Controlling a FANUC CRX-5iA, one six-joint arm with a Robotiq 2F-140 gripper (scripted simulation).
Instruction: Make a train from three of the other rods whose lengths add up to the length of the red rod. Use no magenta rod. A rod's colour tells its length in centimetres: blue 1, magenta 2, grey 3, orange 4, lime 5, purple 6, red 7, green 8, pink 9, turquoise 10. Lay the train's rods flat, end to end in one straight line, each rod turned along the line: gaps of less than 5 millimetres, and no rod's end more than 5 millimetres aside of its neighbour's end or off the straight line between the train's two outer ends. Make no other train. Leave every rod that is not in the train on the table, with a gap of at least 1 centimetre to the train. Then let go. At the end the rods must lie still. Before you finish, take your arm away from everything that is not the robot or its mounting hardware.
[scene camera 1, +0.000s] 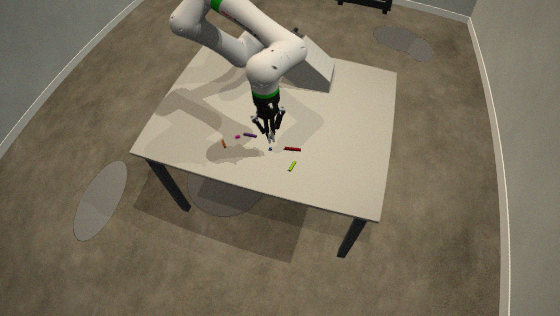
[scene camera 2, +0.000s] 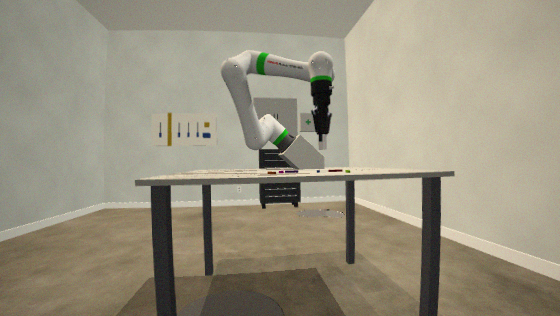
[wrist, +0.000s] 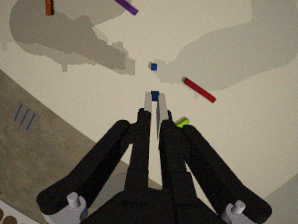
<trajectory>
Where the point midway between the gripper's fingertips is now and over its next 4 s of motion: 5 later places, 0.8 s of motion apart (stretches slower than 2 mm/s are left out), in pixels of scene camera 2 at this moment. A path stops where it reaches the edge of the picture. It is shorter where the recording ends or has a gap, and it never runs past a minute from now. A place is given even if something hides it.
My gripper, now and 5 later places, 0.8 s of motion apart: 322, 149; 321, 154; 322, 169; 322, 171; 322, 165; 321, 150
</trajectory>
